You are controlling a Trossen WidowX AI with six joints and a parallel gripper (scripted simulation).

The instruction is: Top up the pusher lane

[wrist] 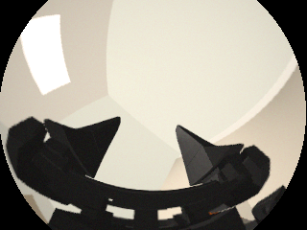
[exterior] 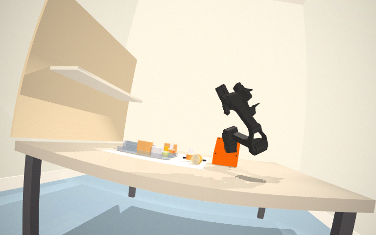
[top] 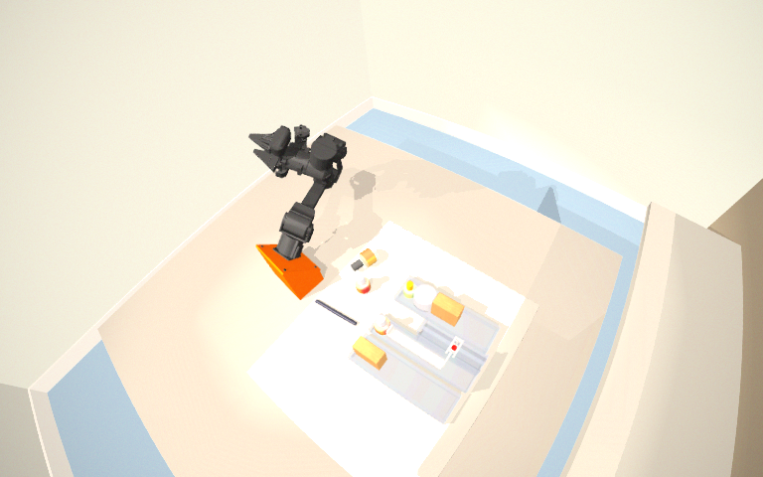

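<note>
My gripper tip is 38 cm above the dark rod, 29 cm short of it and 15 cm to the left of it.
</note>
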